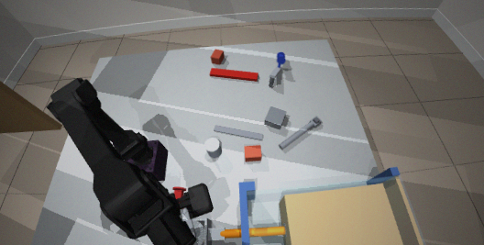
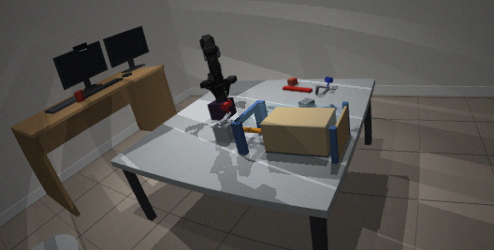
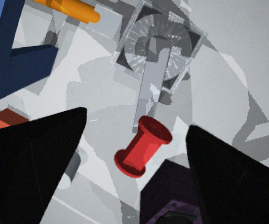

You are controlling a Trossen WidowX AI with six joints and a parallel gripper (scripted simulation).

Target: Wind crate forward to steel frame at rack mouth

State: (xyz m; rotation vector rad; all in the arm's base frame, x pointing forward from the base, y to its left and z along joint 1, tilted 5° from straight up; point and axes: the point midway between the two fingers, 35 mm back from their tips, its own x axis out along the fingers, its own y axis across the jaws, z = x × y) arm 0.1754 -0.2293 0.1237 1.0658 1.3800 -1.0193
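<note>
Now: the red knob 30 mm behind my gripper tip, 60 mm to the left of it and 80 mm below it. Round my gripper tip: red-knobbed handle: 20 mm behind, 20 mm to the left, 110 mm below; grey winch: 20 mm behind, 50 mm to the right, 190 mm below; blue steel frame: 150 mm ahead, 50 mm to the right, 110 mm below.
</note>
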